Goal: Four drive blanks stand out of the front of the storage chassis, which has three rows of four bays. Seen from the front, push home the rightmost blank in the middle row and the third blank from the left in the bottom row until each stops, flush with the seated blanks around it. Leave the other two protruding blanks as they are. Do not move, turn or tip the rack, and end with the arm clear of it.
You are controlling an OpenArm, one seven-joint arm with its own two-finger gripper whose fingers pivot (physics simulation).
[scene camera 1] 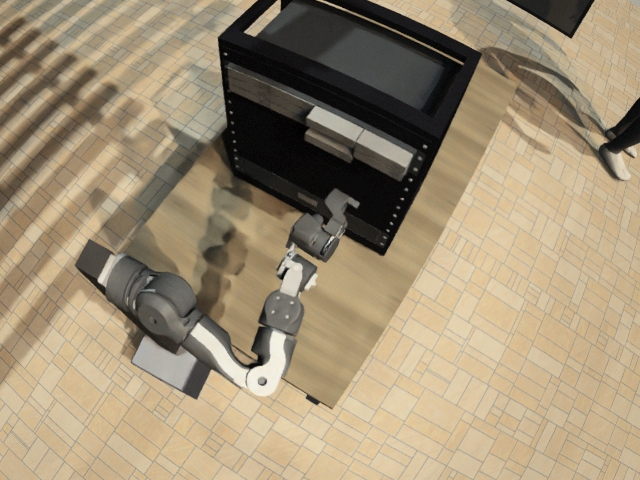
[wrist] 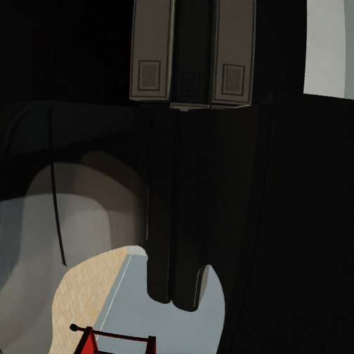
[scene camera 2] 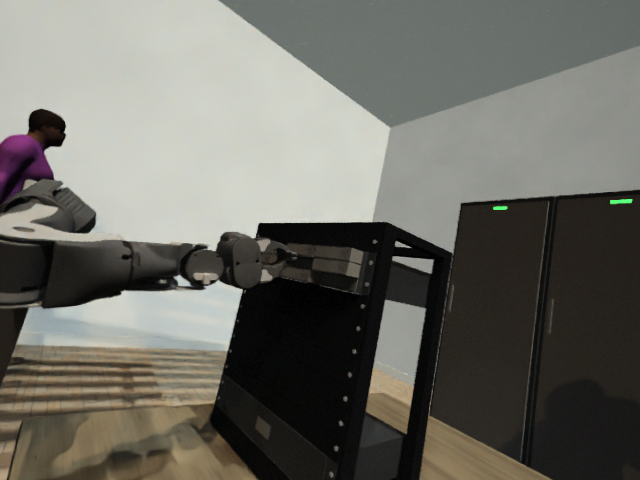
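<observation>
The storage chassis sits high in the black rack (scene camera 1: 330, 85) (scene camera 2: 368, 330). The third bottom-row blank (scene camera 1: 328, 145) (wrist: 150, 45) stands out, as does the third top-row blank (scene camera 1: 332, 122) (wrist: 234, 45); the middle-row blank between them (wrist: 192, 45) is set back. The rightmost top-row blank (scene camera 1: 385, 149) (scene camera 2: 330, 253) protrudes, with the rightmost middle-row blank (scene camera 2: 334, 267) protruding under it. In the wrist view the fingers hide most of the right column. My gripper (scene camera 1: 355, 202) (scene camera 2: 294, 254) (wrist: 189, 210) is shut and empty, in front of the chassis, apart from the blanks in scene camera 1.
The rack stands on a wooden table (scene camera 1: 361, 310), with the arm's base at the near left. A lower unit (scene camera 2: 262, 427) fills the rack's bottom. Dark cabinets (scene camera 2: 491, 310) stand behind. A person (scene camera 2: 23, 155) stands beyond the arm. A red frame (wrist: 120, 335) shows in the wrist view.
</observation>
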